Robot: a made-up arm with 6 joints. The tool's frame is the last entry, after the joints.
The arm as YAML. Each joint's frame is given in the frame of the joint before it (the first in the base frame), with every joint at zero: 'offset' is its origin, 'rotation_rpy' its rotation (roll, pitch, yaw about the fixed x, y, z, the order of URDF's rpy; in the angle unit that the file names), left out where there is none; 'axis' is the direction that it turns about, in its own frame. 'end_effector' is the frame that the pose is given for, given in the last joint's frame.
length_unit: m
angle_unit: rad
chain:
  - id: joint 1
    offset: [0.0, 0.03, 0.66]
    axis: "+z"
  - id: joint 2
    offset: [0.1, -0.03, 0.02]
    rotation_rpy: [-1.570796, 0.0, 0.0]
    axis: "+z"
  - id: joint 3
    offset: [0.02, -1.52, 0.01]
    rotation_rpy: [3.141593, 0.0, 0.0]
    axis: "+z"
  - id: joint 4
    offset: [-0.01, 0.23, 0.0]
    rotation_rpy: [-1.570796, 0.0, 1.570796]
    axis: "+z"
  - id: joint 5
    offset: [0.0, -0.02, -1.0]
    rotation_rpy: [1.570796, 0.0, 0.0]
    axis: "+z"
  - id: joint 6
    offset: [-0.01, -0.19, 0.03]
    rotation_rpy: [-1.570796, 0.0, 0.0]
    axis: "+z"
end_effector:
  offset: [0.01, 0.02, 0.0]
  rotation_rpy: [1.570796, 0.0, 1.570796]
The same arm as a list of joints. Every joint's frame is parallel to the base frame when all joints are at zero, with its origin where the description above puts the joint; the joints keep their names.
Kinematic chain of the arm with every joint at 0, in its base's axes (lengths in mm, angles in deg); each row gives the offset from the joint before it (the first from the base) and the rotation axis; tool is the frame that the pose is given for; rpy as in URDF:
joint 1: xyz 0 30 660 axis +z
joint 2: xyz 100 -30 20 axis +y
joint 3: xyz 20 10 1520 axis -y
joint 4: xyz -10 0 230 axis -x
joint 5: xyz 1000 -20 0 axis -y
joint 6: xyz 190 -30 -10 axis -x
tool: xyz 0 20 10 rpy 0 0 90

